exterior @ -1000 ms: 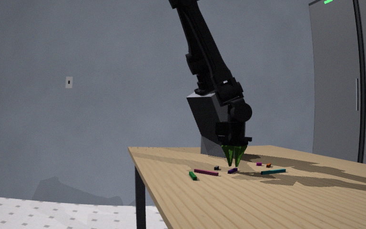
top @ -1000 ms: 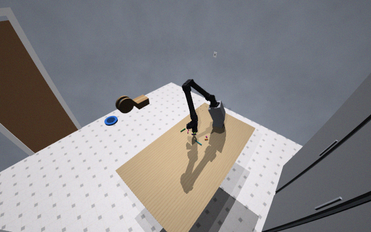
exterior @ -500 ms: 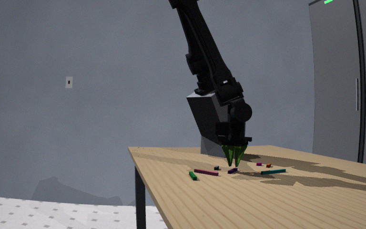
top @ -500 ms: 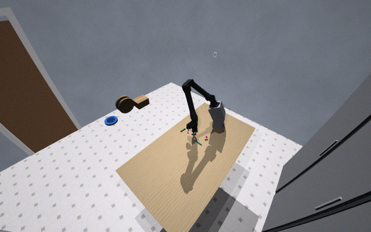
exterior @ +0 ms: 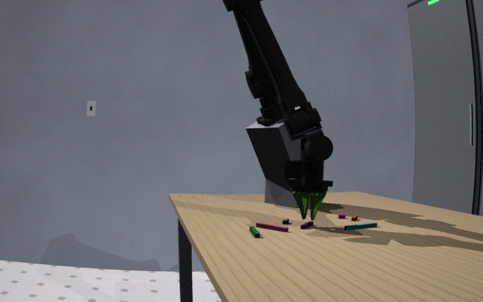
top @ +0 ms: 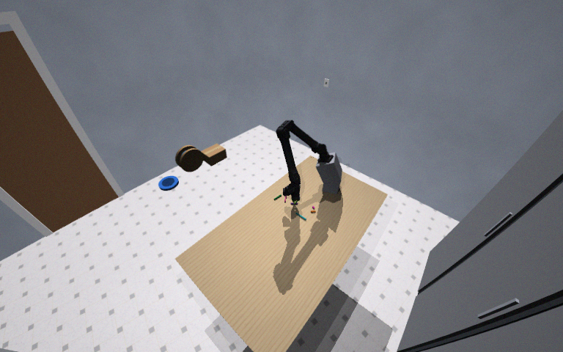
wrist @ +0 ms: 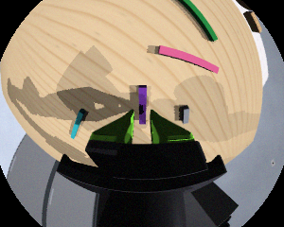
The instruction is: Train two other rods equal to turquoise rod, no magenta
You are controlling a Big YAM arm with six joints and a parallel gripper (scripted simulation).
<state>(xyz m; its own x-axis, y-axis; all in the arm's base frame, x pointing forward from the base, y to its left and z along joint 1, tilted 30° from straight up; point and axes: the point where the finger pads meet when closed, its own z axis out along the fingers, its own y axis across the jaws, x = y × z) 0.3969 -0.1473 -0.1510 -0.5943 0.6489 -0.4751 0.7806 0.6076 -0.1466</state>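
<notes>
The purple rod is 2 cm below my hand. Round my hand: long pink rod (1 cm behind, 10 cm to the right, 2 cm below); then small grey rod (6 cm behind, 3 cm to the right, 2 cm below); then turquoise rod (8 cm ahead, 12 cm to the left, 2 cm below).
</notes>
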